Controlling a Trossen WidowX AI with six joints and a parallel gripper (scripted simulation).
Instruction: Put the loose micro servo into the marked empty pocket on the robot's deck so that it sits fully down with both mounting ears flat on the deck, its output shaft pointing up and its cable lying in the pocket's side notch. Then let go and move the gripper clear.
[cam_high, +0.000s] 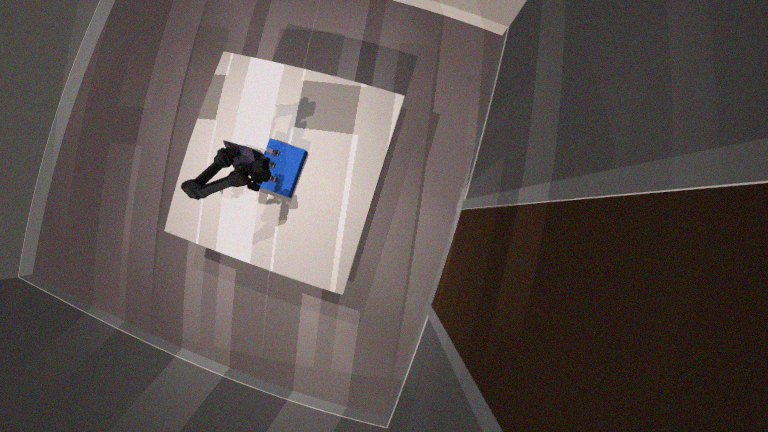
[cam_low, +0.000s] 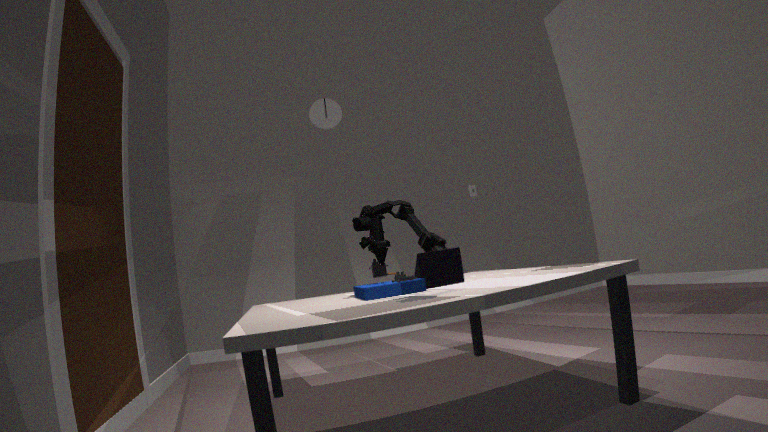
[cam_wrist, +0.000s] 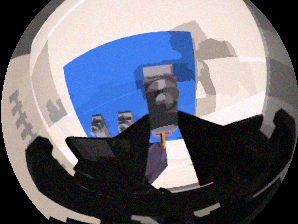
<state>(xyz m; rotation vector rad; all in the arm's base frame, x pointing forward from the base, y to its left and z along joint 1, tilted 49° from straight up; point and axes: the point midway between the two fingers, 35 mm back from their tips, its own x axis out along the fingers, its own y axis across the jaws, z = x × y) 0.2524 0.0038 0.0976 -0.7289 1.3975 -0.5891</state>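
Right now the blue deck is 100 mm below my gripper tip, 80 mm to the left of it and 40 mm ahead of it.
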